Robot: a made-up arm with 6 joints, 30 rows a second.
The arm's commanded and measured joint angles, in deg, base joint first. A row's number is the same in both.
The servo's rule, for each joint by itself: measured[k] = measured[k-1] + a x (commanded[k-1-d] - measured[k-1]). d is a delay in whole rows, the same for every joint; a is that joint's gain. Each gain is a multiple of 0.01, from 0.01 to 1. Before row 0 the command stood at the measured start. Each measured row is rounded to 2 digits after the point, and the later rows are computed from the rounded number. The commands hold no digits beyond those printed.
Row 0, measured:
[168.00, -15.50, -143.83, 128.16, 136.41, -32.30]
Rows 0 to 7, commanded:
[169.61, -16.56, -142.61, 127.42, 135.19, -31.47]
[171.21, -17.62, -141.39, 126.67, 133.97, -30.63]
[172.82, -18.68, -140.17, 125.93, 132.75, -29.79]
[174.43, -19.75, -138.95, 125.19, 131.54, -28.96]
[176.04, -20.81, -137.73, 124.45, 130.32, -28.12]
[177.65, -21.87, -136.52, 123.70, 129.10, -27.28]
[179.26, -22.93, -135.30, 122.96, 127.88, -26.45]
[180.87, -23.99, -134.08, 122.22, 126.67, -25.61]
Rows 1 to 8, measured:
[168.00, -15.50, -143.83, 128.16, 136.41, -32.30]
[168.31, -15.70, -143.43, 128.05, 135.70, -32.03]
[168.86, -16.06, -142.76, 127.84, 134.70, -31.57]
[169.61, -16.56, -141.91, 127.55, 133.57, -30.98]
[170.53, -17.17, -140.93, 127.20, 132.39, -30.31]
[171.58, -17.86, -139.87, 126.79, 131.19, -29.59]
[172.73, -18.62, -138.76, 126.33, 129.98, -28.83]
[173.97, -19.44, -137.62, 125.82, 128.76, -28.04]
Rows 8 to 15, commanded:
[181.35, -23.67, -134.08, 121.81, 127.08, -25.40]
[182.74, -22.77, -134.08, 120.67, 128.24, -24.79]
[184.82, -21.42, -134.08, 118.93, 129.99, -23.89]
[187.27, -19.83, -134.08, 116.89, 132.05, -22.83]
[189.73, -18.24, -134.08, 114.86, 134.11, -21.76]
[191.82, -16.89, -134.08, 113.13, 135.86, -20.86]
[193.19, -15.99, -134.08, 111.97, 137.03, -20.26]
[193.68, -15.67, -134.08, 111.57, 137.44, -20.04]
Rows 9 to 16, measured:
[175.28, -20.30, -136.45, 125.28, 127.55, -27.24]
[176.43, -20.94, -135.67, 124.76, 127.28, -26.63]
[177.63, -21.29, -135.15, 124.15, 127.84, -26.02]
[179.00, -21.31, -134.80, 123.37, 129.09, -25.32]
[180.57, -21.03, -134.56, 122.40, 130.81, -24.50]
[182.31, -20.50, -134.40, 121.27, 132.72, -23.60]
[184.12, -19.81, -134.29, 120.05, 134.54, -22.70]
[185.84, -19.08, -134.22, 118.84, 135.98, -21.89]

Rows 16 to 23, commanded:
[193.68, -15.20, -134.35, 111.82, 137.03, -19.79]
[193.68, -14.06, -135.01, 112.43, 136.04, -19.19]
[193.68, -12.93, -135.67, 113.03, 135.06, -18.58]
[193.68, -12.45, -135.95, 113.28, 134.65, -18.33]
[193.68, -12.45, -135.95, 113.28, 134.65, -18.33]
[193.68, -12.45, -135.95, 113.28, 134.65, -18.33]
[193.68, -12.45, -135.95, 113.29, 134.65, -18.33]
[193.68, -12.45, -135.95, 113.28, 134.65, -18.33]
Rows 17 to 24, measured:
[187.33, -18.43, -134.17, 117.75, 136.83, -21.28]
[188.54, -17.82, -134.23, 116.86, 136.95, -20.79]
[189.52, -17.11, -134.49, 116.20, 136.42, -20.26]
[190.31, -16.32, -134.88, 115.72, 135.63, -19.71]
[190.95, -15.58, -135.23, 115.35, 135.06, -19.25]
[191.47, -14.99, -135.47, 115.04, 134.82, -18.95]
[191.89, -14.51, -135.63, 114.78, 134.72, -18.75]
[192.23, -14.12, -135.74, 114.56, 134.68, -18.61]

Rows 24 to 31, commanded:
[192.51, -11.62, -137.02, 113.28, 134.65, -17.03]
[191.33, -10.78, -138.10, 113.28, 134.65, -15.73]
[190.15, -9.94, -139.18, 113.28, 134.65, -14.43]
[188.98, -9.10, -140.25, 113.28, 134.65, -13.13]
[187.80, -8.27, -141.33, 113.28, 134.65, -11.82]
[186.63, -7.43, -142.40, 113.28, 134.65, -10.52]
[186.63, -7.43, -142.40, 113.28, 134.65, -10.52]
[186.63, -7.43, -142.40, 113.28, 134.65, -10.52]
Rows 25 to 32, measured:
[192.51, -13.80, -135.81, 114.37, 134.66, -18.52]
[192.51, -13.39, -136.21, 114.21, 134.65, -18.03]
[192.29, -12.89, -136.83, 114.07, 134.65, -17.27]
[191.88, -12.33, -137.61, 113.95, 134.65, -16.33]
[191.33, -11.72, -138.48, 113.85, 134.65, -15.27]
[190.66, -11.06, -139.42, 113.76, 134.65, -14.13]
[189.89, -10.37, -140.40, 113.69, 134.65, -12.94]
[189.27, -9.81, -141.06, 113.63, 134.65, -12.14]

